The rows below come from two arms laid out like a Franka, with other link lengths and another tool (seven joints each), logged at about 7 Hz.
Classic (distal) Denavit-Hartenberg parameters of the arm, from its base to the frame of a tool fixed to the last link. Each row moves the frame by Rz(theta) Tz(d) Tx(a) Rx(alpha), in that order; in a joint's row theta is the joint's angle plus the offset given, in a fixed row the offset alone. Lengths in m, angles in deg.
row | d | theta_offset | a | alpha
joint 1 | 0.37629 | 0 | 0 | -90
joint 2 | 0 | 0 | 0 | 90
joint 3 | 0.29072 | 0 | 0.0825 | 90
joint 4 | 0 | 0 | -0.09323 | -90
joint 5 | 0.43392 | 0 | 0 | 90
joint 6 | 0 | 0 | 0.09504 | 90
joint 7 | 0.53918 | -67.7 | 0.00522 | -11.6
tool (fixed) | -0.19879 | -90 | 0 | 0
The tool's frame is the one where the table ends.
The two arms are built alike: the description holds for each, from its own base.
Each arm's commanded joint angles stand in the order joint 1, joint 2, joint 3, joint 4, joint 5, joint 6, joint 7.
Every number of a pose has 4 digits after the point. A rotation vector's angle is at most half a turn.
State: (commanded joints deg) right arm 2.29 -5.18 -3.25 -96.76 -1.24 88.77 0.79; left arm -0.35 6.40 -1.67 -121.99 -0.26 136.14 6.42
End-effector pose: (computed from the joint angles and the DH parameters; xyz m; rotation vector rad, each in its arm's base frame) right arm 0.5357 0.0040 0.4071 0.6166 2.9226 -0.1013; left arm 0.6211 0.0003 0.1266 0.7491 2.7113 -0.0405
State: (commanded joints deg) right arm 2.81 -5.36 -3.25 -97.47 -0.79 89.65 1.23; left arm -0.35 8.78 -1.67 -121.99 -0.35 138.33 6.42
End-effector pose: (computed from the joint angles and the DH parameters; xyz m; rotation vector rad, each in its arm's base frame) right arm 0.5378 0.0118 0.4037 0.6149 2.9187 -0.0879; left arm 0.6230 -0.0003 0.1049 0.7473 2.7145 -0.0445
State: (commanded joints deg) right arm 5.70 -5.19 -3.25 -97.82 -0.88 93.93 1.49; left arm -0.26 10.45 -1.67 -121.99 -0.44 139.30 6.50
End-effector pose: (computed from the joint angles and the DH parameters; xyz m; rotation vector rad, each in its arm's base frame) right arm 0.5608 0.0397 0.4032 0.5387 2.8675 -0.0618; left arm 0.6205 0.0004 0.0885 0.7471 2.7263 -0.0507
